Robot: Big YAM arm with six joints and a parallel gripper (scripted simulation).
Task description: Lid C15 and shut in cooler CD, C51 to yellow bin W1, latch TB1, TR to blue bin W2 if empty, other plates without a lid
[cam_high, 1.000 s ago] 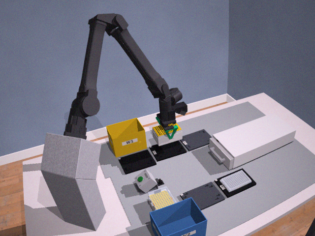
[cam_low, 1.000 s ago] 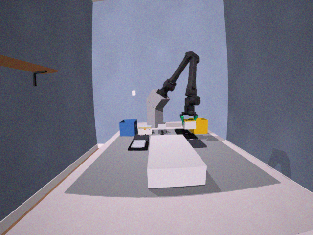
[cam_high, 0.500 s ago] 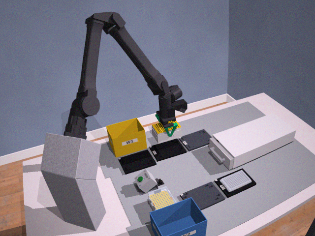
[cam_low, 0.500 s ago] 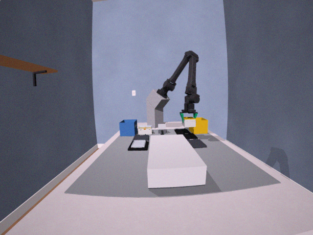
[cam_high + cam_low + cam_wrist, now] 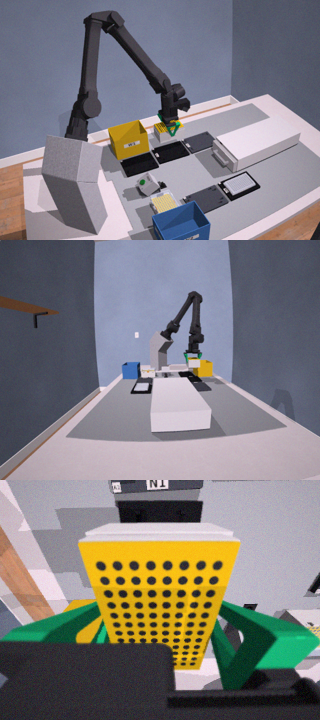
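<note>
My hand is 50 mm past the blue bin W2, 530 mm to the left of it and 110 mm above it. Also, from my hand: yellow bin W1: 210 mm behind, 90 mm to the left, 110 mm below; then N1 label: 100 mm ahead, 20 mm to the left, 130 mm below; then tip rack TR: 10 mm behind, 10 mm to the right, 10 mm above.
</note>
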